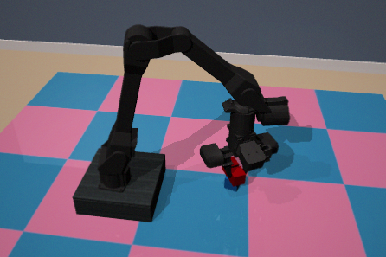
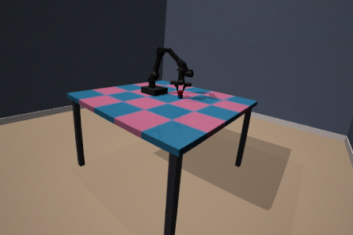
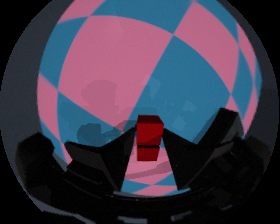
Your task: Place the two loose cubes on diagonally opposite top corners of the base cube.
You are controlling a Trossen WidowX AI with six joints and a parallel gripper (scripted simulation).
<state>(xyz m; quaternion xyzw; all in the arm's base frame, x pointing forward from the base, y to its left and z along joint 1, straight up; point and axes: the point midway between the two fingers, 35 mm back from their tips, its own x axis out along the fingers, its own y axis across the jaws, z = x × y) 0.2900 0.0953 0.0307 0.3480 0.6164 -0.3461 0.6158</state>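
My gripper tip is 10 mm past the blue cube, 20 mm to the right of it and 40 mm above it.
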